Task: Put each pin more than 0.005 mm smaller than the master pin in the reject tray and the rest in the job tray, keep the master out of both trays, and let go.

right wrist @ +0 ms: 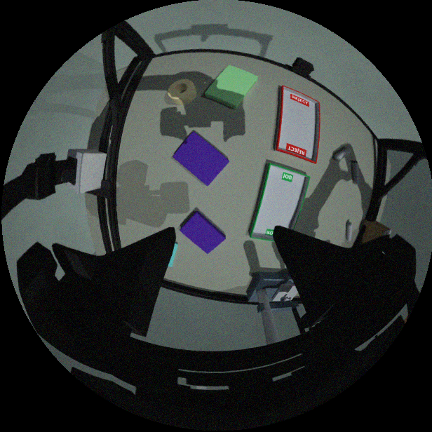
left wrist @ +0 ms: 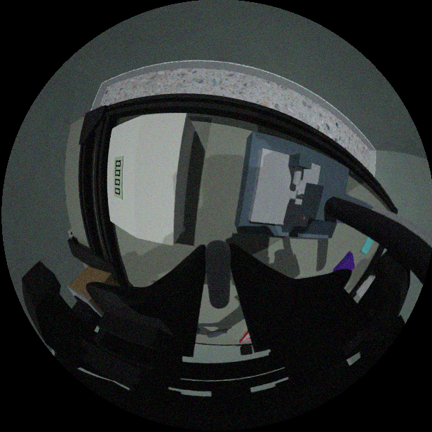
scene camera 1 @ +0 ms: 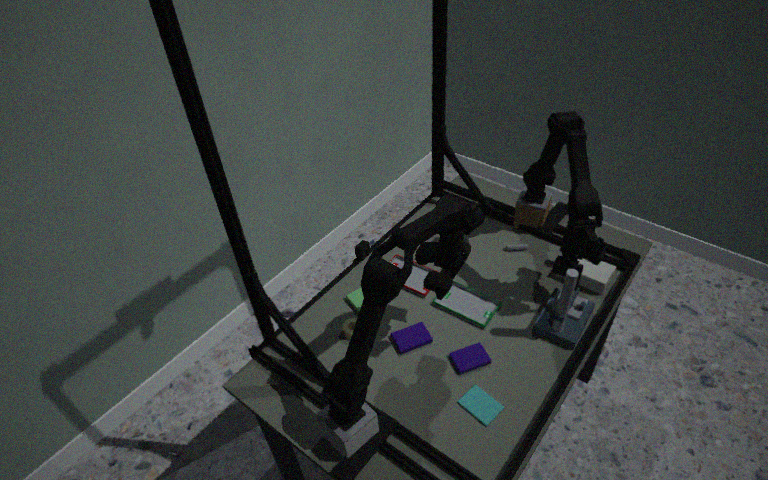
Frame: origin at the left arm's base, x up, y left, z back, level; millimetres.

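Where they show: left arm's base, origin of the base link: (scene camera 1: 534, 197); right arm's base, origin of the base link: (scene camera 1: 346, 413).
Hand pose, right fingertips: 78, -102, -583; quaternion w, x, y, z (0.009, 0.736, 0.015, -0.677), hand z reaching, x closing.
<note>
Things, the pixels of their centre, and the offset from my right fingertips, as dx, dy, dz. "*": a spot on its surface instead.
- red-rimmed reject tray, body centre: (scene camera 1: 410, 275) -182, -181, +171
- green-rimmed job tray, body centre: (scene camera 1: 466, 303) -182, +24, +130
- white readout box, surface spot: (scene camera 1: 597, 276) * -140, +359, +348
- cyan pad, body centre: (scene camera 1: 480, 404) -187, +167, -173
My left gripper (scene camera 1: 559, 266) (left wrist: 216, 248) is shut on a grey pin (left wrist: 218, 290), above the table between the white readout box and the blue gauge stand. My right gripper (right wrist: 225, 232) is open and empty, high over the table. Loose grey pins lie on the table in the right wrist view: one pin (right wrist: 349, 230) near the wooden block, and two more, a pin (right wrist: 341, 152) and a pin (right wrist: 354, 171), right of the reject tray. The red-rimmed reject tray (scene camera 1: 417, 277) (right wrist: 298, 125) and green-rimmed job tray (scene camera 1: 464, 304) (right wrist: 280, 205) hold no pins. Which pin is the master I cannot tell.
The blue gauge stand (scene camera 1: 548, 328) (left wrist: 245, 200) with its upright column stands beside the white readout box (scene camera 1: 597, 276) (left wrist: 150, 200), which shows zeros. Two purple blocks (right wrist: 201, 157) (right wrist: 202, 232), a green block (right wrist: 232, 85), a tape roll (right wrist: 182, 91) and a cyan pad (scene camera 1: 480, 404) lie about.
</note>
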